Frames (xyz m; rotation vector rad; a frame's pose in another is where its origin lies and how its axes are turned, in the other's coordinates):
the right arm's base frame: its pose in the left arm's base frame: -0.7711 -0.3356 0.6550 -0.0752 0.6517 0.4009
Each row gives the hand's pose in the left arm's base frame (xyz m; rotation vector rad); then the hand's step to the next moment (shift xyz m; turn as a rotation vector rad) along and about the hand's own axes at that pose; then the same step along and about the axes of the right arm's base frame.
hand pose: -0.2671 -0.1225 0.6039 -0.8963 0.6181 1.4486
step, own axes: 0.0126 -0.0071 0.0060 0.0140 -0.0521 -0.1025
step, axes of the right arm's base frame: 0.0129 0.0087 0.0016 0.0620 -0.0952 -0.0226
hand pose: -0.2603 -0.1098 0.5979 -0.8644 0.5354 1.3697
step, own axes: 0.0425 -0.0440 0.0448 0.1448 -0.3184 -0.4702
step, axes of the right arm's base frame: 0.0500 0.0412 0.0394 0.3941 -0.4267 -0.0777
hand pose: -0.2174 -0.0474 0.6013 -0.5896 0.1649 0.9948
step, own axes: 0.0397 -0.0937 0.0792 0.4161 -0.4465 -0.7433
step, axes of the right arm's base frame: 0.0230 0.0020 0.1269 0.7754 -0.5526 -0.1358
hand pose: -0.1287 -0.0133 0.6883 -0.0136 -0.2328 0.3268
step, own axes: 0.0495 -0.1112 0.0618 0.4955 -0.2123 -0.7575
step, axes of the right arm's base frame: -0.0292 -0.1052 0.0820 0.8657 -0.3258 -0.0933
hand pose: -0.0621 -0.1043 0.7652 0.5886 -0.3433 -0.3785
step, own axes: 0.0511 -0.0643 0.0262 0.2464 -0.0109 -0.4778
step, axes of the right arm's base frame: -0.0110 -0.0847 -0.0115 0.5320 -0.0779 -0.0039
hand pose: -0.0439 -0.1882 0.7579 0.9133 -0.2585 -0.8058
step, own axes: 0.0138 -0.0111 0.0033 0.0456 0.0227 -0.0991
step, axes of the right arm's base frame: 0.0013 -0.0158 -0.0086 0.1088 -0.0068 0.0229
